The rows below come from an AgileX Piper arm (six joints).
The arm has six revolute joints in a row. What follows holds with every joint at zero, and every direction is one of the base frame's. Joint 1 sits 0.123 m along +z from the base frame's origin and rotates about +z. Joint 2 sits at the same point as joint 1 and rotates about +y. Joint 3 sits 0.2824 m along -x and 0.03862 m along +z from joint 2 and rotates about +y. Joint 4 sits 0.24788 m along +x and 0.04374 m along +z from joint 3 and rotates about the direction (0.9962, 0, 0.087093). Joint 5 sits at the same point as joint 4 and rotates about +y. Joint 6 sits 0.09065 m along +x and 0.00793 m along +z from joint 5 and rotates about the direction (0.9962, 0, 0.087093). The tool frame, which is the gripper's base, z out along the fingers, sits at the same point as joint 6; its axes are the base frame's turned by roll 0, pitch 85.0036 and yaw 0 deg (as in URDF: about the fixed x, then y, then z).
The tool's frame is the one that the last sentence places.
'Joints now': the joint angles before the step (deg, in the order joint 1, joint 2, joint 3, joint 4, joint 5, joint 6). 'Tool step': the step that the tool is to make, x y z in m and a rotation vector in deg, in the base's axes. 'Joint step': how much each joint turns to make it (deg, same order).
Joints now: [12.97 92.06 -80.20 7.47 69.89 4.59]
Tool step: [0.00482 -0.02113 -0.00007 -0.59 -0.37 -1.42]
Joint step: [-3.84 0.01 0.00 -0.08 0.05 -2.49]
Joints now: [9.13 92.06 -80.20 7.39 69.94 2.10]
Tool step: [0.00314 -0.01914 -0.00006 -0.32 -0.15 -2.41]
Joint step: [-3.43 0.00 0.00 -0.10 0.01 -1.05]
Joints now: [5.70 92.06 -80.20 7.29 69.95 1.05]
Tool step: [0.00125 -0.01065 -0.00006 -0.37 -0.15 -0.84]
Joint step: [-1.87 0.00 0.00 -0.14 0.00 -1.05]
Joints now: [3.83 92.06 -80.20 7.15 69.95 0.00]
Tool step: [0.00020 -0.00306 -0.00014 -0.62 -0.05 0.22]
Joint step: [-0.42 0.01 0.00 -0.49 0.05 -0.59]
